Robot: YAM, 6 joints.
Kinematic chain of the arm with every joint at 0, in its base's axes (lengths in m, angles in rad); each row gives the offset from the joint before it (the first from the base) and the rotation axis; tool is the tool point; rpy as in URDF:
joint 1: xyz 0 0 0.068 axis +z
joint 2: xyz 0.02 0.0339 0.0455 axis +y
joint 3: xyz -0.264 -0.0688 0 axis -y
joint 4: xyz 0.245 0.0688 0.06 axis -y
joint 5: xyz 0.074 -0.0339 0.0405 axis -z
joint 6: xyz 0.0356 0 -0.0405 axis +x
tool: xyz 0 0 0 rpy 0 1.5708 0
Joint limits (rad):
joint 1: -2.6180..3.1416
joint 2: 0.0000..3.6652
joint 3: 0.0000..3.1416
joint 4: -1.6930..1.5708
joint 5: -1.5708..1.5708
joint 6: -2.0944..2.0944
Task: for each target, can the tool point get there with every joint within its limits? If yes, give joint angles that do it. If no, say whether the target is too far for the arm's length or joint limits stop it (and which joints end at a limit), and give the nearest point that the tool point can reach.
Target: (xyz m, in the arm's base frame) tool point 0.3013 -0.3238 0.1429
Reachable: yes | joints -0.7936 2.0677 1.1891 0.3694 0.3524 -0.3219
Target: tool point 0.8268 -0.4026 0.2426
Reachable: no: too far | nearest point 0.5750 -0.2800 0.2024 | short by 0.283 m
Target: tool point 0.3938 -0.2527 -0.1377
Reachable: yes | joints -0.4982 3.1222 2.1362 -0.6146 1.2519 1.0823
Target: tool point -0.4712 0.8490 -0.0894
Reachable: no: too far | nearest point -0.3067 0.5527 -0.0171 | short by 0.347 m
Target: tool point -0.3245 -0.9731 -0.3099
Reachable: no: too far | nearest point -0.1888 -0.5662 -0.1293 | short by 0.465 m
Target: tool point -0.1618 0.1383 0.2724
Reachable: yes | joints 2.5508 0.9921 0.4179 0.7823 0.7675 0.5592
